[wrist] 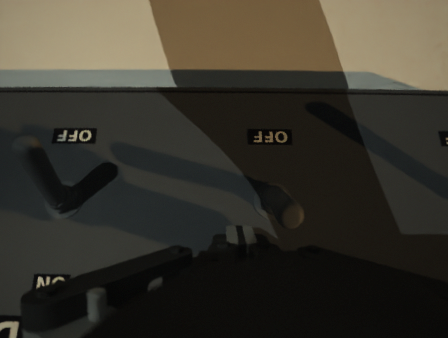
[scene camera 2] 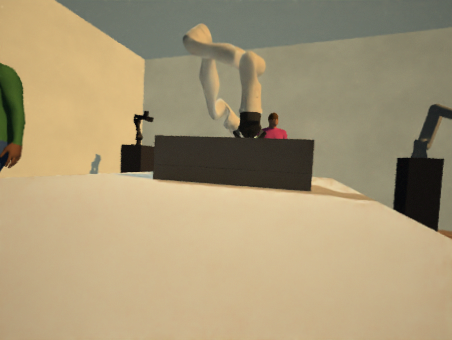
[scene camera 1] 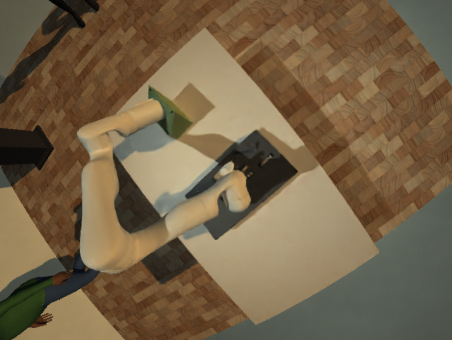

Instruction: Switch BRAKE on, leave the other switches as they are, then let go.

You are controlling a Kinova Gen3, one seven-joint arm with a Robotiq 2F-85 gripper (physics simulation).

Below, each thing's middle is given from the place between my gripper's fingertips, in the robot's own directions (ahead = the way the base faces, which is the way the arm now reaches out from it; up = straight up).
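The dark switch panel (scene camera 2: 256, 162) is there for me to see, and counted from my hand it is 4 cm ahead of it, 4 cm to the right of it and 2 cm below it.
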